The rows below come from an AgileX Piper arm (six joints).
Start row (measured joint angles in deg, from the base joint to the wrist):
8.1, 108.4, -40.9, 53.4, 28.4, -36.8
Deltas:
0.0, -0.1, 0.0, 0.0, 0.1, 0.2
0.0, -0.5, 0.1, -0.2, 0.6, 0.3
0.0, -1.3, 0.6, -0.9, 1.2, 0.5
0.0, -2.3, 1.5, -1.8, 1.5, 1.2
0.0, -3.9, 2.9, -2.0, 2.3, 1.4
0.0, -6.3, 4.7, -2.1, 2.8, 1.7
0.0, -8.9, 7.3, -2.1, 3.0, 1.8
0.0, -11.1, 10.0, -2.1, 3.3, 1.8
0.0, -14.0, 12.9, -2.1, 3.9, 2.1
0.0, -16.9, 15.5, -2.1, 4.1, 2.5
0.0, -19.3, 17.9, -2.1, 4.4, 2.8
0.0, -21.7, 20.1, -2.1, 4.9, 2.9
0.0, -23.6, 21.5, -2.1, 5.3, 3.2
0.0, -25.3, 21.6, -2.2, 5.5, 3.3
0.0, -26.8, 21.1, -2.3, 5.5, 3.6
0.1, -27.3, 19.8, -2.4, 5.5, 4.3
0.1, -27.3, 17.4, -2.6, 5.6, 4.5
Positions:
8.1, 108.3, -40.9, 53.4, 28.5, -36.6
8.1, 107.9, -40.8, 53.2, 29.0, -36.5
8.1, 107.1, -40.3, 52.5, 29.6, -36.3
8.1, 106.1, -39.4, 51.6, 29.9, -35.6
8.1, 104.5, -38.0, 51.4, 30.7, -35.4
8.1, 102.1, -36.2, 51.3, 31.2, -35.1
8.1, 99.5, -33.6, 51.3, 31.4, -35.0
8.1, 97.3, -30.9, 51.3, 31.7, -35.0
8.1, 94.4, -28.0, 51.3, 32.3, -34.7
8.1, 91.5, -25.4, 51.3, 32.5, -34.3
8.1, 89.1, -23.0, 51.3, 32.8, -34.0
8.1, 86.7, -20.8, 51.3, 33.3, -33.9
8.1, 84.8, -19.4, 51.3, 33.7, -33.6
8.1, 83.1, -19.3, 51.2, 33.9, -33.5
8.1, 81.6, -19.8, 51.1, 33.9, -33.2
8.2, 81.1, -21.1, 51.0, 33.9, -32.5
8.2, 81.1, -23.5, 50.8, 34.0, -32.3

